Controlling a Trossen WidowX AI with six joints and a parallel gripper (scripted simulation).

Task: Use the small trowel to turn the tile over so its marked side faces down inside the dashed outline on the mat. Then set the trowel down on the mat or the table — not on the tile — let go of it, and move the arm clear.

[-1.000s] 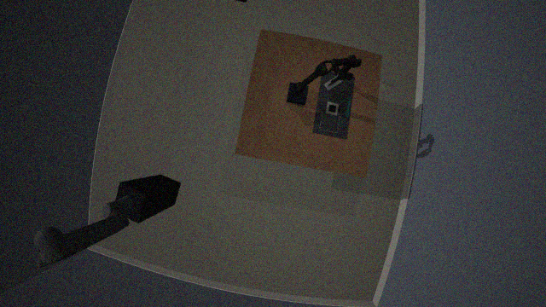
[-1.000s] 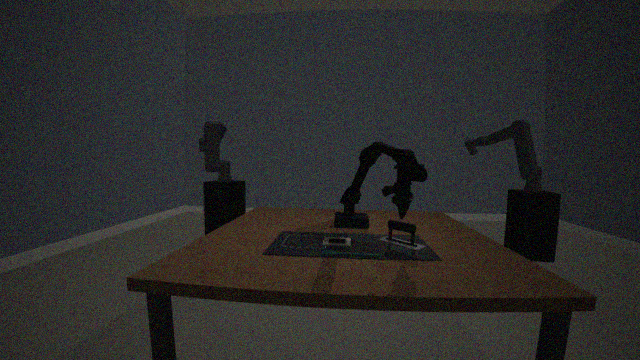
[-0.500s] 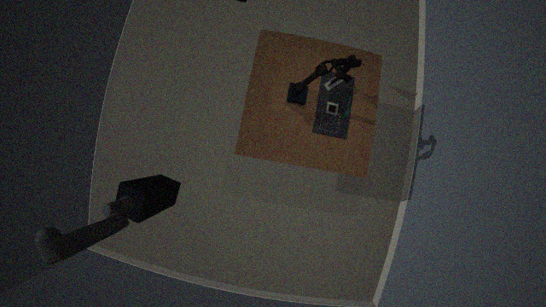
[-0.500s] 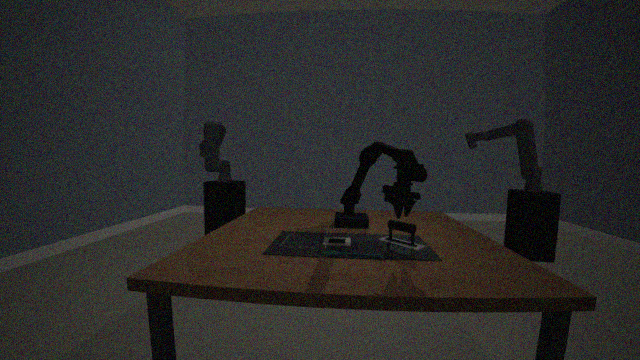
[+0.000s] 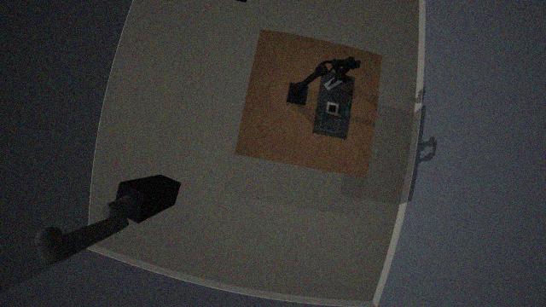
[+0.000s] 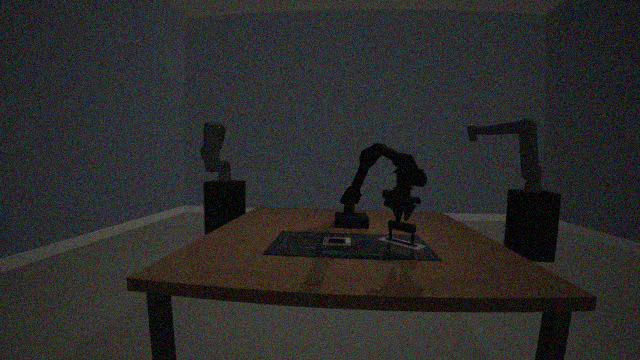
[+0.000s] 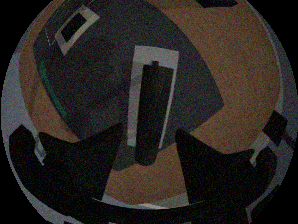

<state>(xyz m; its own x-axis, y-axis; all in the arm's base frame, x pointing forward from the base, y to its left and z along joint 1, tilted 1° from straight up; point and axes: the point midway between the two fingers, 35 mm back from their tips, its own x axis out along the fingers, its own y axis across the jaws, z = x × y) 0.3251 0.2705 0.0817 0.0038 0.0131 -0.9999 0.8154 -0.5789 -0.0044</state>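
The trowel lies 5 cm below my gripper tip, 2 cm to the right of it and 1 cm behind it. Also, from my gripper tip: tile 26 cm to the right, 9 cm below, 6 cm ahead; then dark mat 21 cm to the right, 11 cm below, 7 cm ahead.
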